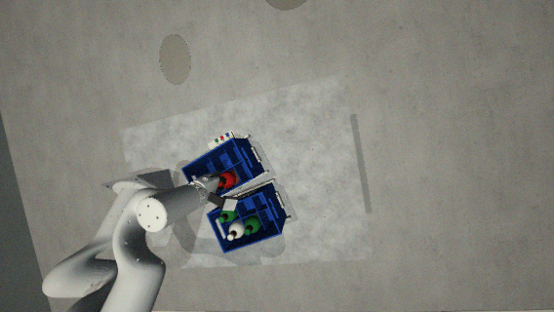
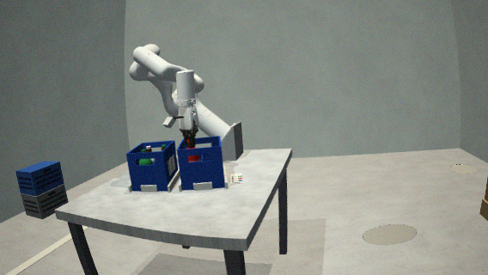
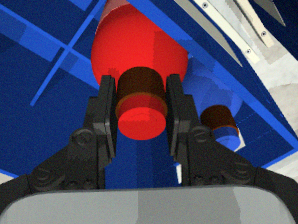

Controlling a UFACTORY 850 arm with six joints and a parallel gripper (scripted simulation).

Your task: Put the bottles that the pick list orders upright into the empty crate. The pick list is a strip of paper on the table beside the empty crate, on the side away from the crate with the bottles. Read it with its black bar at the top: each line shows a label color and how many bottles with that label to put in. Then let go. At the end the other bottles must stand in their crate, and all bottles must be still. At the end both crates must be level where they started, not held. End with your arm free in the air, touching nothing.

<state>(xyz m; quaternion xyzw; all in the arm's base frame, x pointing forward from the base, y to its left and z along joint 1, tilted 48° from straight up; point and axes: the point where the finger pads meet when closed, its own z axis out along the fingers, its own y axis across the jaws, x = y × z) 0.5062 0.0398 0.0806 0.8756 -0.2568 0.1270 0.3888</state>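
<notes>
Now: hand 160 mm to the left of the green-label bottle, 100 mm above it and 50 mm past it. Also, from my hand: red-label bottle (70 mm below); white-label bottle (240 mm to the right, 100 mm below, 20 mm behind); blue-label bottle (100 mm below, 90 mm behind, 30 mm to the right).
</notes>
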